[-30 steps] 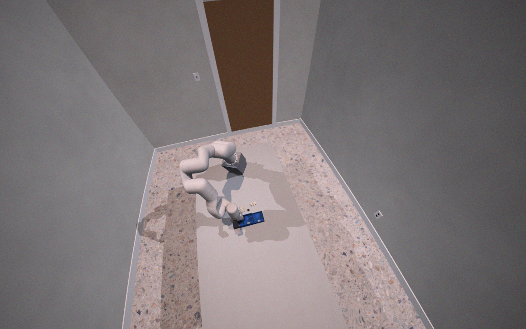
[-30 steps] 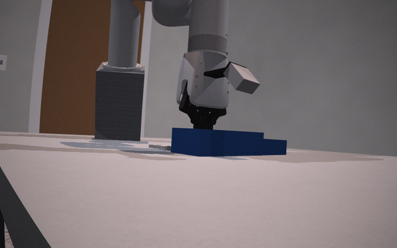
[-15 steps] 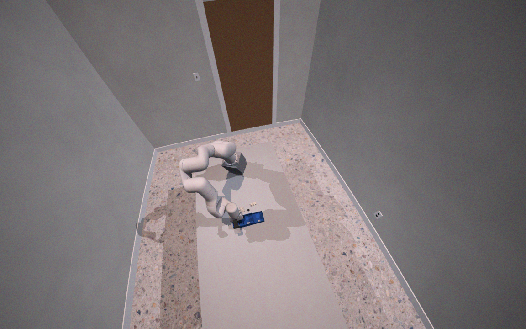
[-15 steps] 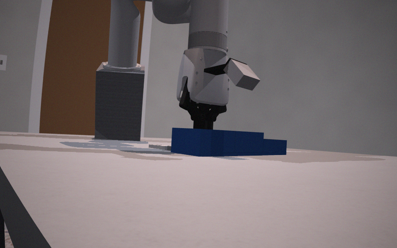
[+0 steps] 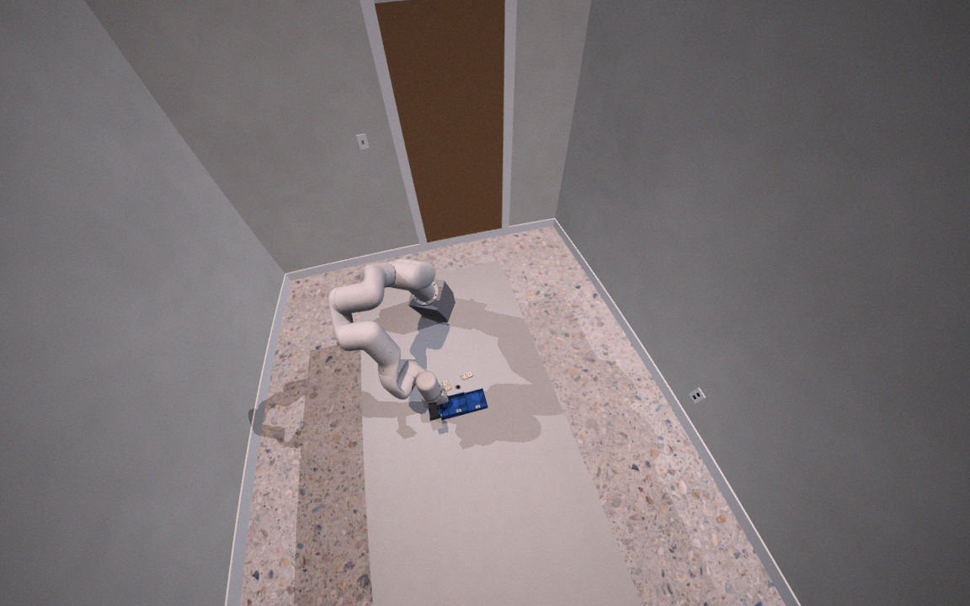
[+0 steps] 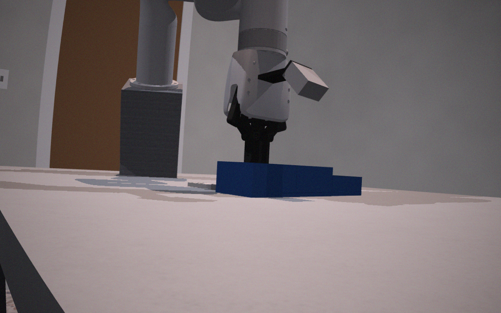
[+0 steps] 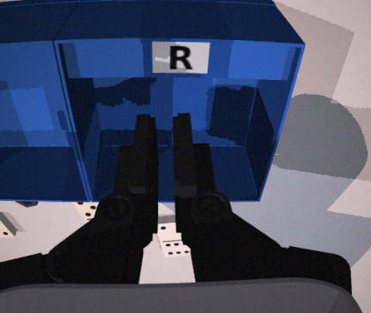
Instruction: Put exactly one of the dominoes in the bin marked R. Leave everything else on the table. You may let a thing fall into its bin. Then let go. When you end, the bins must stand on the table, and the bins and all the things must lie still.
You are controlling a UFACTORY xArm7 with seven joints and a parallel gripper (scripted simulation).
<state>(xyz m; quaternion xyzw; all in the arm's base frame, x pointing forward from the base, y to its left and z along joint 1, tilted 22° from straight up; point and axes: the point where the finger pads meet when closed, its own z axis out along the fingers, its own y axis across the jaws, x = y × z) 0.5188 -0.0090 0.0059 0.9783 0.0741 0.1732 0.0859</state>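
My gripper is now 80 mm to the right of the blue bin and 40 mm above it. From my hand the other things lie so: white domino: 140 mm behind, 140 mm to the left, 50 mm below; then grey hex nut: 80 mm behind, 20 mm to the right, 60 mm below.
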